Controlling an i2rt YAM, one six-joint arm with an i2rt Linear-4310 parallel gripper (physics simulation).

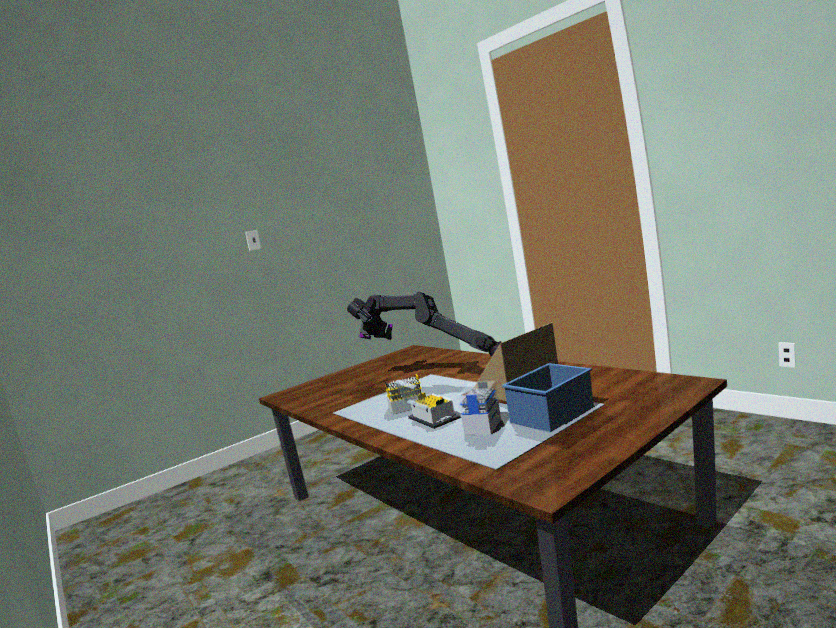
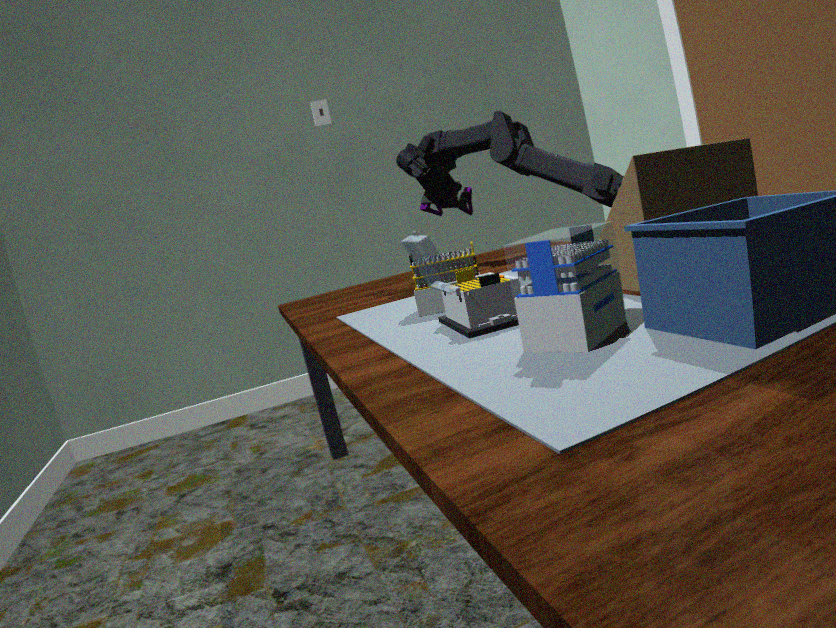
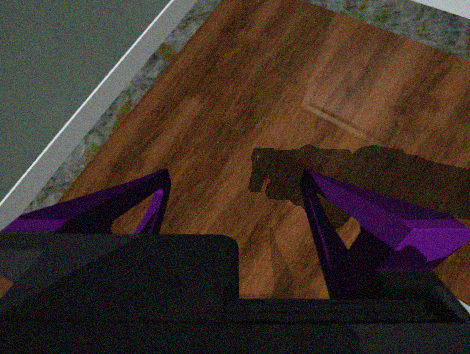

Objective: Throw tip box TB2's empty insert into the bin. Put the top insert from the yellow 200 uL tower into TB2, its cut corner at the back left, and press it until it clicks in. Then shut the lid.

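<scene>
My gripper (image 1: 376,336) (image 2: 451,210) (image 3: 235,176) is open and empty, high above the far left part of the table, beyond the boxes. The yellow tower (image 1: 403,390) (image 2: 444,269) has yellow levels filled with tips on a pale base, at the mat's far left. A pale box (image 1: 432,412) (image 2: 479,305), seemingly TB2, stands nearer on a black base; its top shows a yellow insert without visible tips and a small black piece. Its label is too small to read, and its lid and the insert's cut corner cannot be made out. The blue bin (image 1: 530,408) (image 2: 696,283) stands at the right.
A pale box with stacked blue levels (image 1: 480,413) (image 2: 550,323) stands between TB2 and the bin. A tall brown panel (image 1: 530,352) (image 2: 696,179) rises behind the bin near the arm's base. The pale mat (image 1: 496,452) (image 2: 554,425) lies on the wooden table (image 1: 574,479) (image 2: 675,500) (image 3: 210,125).
</scene>
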